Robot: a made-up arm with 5 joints.
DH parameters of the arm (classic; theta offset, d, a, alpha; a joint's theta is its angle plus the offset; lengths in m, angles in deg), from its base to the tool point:
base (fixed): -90 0.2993 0.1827 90
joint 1: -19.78 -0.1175 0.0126 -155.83
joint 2: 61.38 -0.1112 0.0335 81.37
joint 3: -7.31 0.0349 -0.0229 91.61
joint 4: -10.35 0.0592 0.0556 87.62
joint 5: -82.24 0 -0.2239 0
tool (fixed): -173.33 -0.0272 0 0
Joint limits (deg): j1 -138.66..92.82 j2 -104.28..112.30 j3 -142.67..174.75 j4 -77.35..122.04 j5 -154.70..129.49
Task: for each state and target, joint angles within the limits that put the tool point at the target. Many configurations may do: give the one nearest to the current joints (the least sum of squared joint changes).
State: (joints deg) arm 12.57 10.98 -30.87 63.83 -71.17
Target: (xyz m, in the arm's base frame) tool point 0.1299 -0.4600 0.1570
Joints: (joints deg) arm 26.74 27.02 4.82 57.91 -119.87
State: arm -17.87 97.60 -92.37 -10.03 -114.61
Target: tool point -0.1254 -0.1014 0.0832
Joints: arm -0.74 90.23 -99.33 10.72 -139.93
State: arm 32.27 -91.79 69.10 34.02 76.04
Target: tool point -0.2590 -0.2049 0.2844
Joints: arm 29.16 -104.28 44.83 13.24 28.55
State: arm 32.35 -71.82 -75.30 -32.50 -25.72
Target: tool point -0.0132 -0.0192 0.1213
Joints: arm 55.71 -63.69 -84.44 -35.79 -6.68
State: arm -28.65 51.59 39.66 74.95 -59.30
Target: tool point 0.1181 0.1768 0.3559
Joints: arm -61.63 86.58 49.52 48.69 -58.29
